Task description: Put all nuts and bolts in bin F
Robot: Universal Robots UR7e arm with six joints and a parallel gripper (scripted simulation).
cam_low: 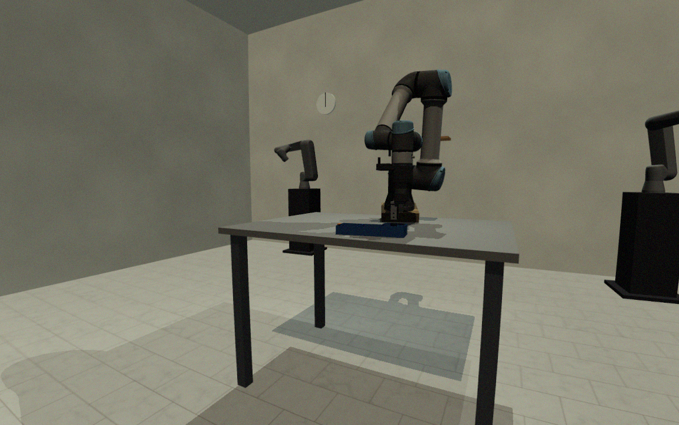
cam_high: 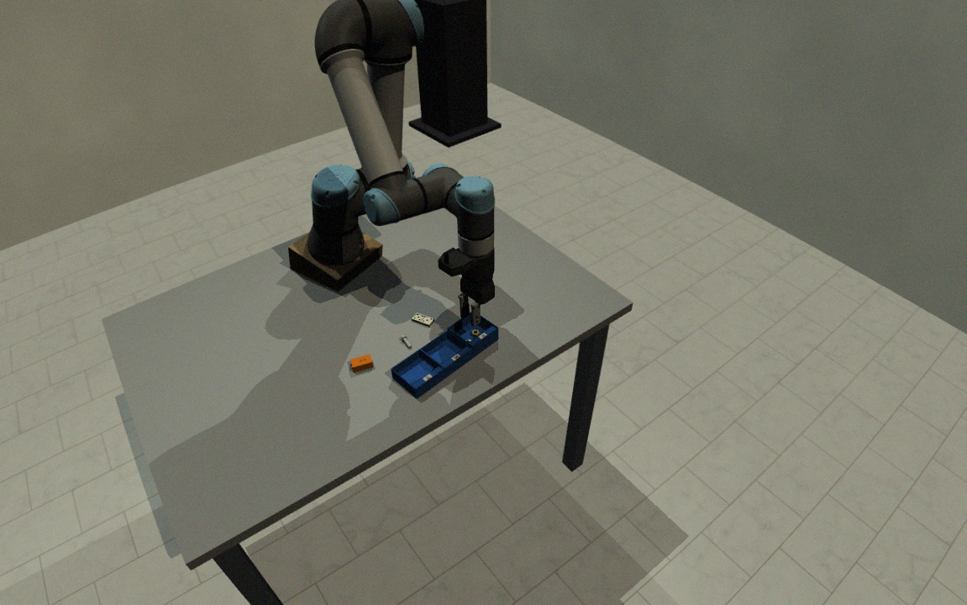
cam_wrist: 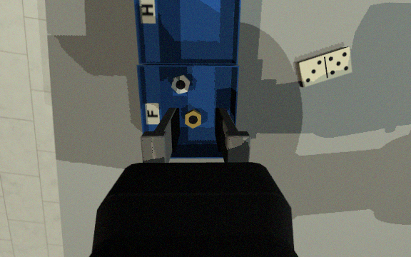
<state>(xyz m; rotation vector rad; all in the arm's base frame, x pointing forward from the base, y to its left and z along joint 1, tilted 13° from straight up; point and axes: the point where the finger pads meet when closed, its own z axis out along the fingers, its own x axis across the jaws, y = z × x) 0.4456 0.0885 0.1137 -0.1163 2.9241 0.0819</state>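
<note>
Right now the grey bolt is 130 mm to the right of my hand, 90 mm behind it and 70 mm below it. From my hand the other things lie so: blue bin row: 80 mm to the right, 60 mm below, 10 mm ahead; brass nut: 70 mm below, 10 mm to the left; grey nut: 70 mm below, 20 mm to the right, 20 mm ahead.
</note>
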